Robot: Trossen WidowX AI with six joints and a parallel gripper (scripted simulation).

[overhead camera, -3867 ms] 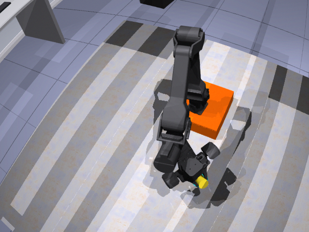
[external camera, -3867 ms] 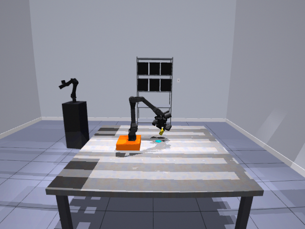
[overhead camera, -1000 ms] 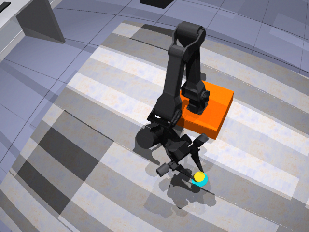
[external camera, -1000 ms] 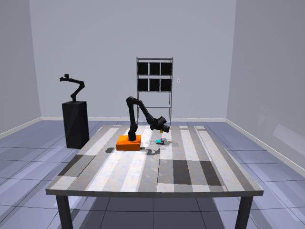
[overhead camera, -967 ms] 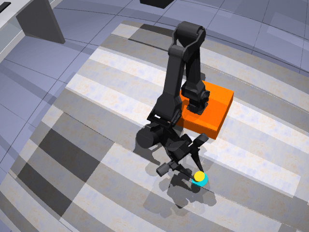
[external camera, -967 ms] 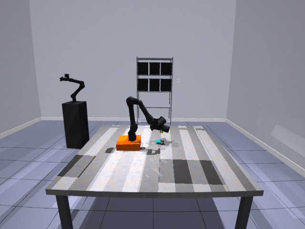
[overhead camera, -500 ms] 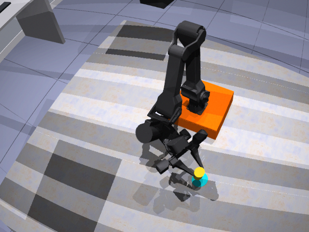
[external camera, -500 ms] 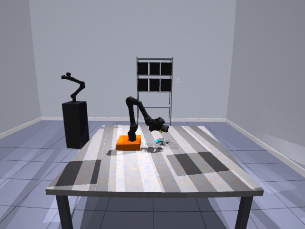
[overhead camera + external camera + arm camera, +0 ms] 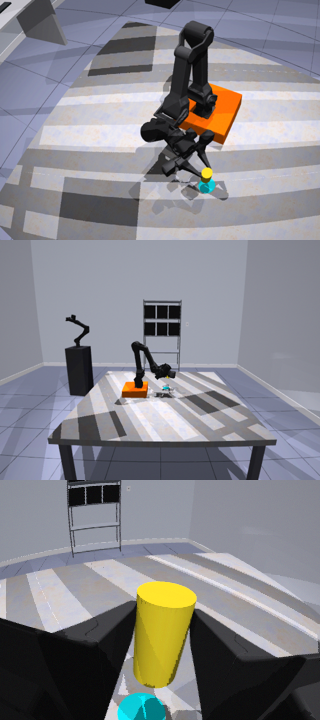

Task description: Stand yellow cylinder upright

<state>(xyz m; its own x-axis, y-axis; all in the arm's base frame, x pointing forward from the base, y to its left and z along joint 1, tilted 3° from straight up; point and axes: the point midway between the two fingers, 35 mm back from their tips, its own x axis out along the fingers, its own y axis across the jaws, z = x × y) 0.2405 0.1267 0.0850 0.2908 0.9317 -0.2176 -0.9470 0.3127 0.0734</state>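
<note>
The cyan circle lies 20 mm behind my gripper tip, 10 mm to the right of it and 160 mm below it. From my gripper tip the other things lie so: yellow tall cylinder: 20 mm below.
</note>
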